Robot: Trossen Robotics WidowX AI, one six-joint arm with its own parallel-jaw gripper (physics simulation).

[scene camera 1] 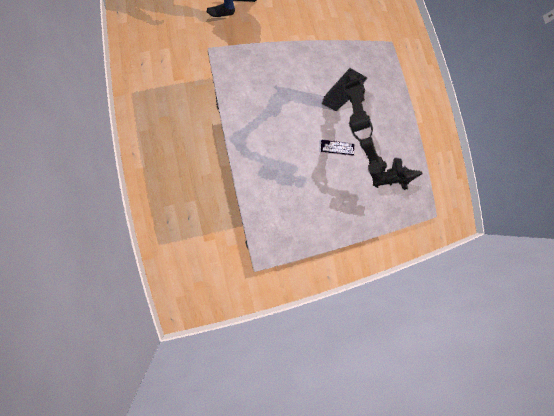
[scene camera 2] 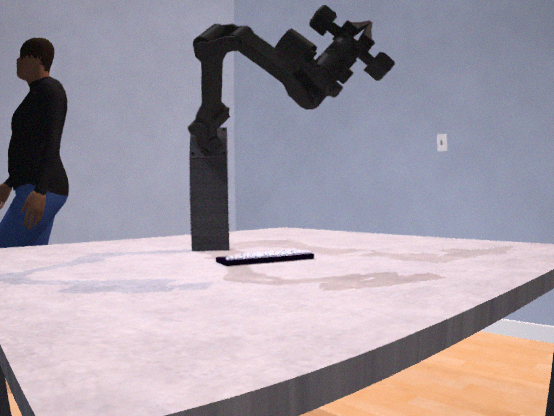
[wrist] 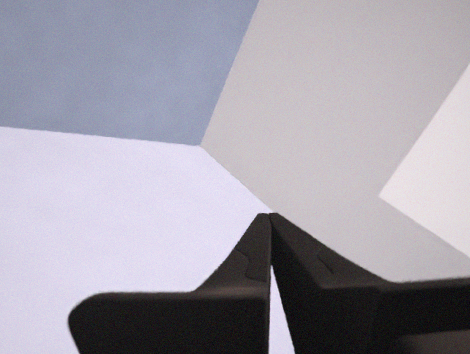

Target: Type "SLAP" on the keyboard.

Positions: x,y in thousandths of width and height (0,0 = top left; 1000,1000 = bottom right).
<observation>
In view: my gripper (scene camera 2: 669,54).
My gripper also shows in the wrist view (wrist: 569,629).
</observation>
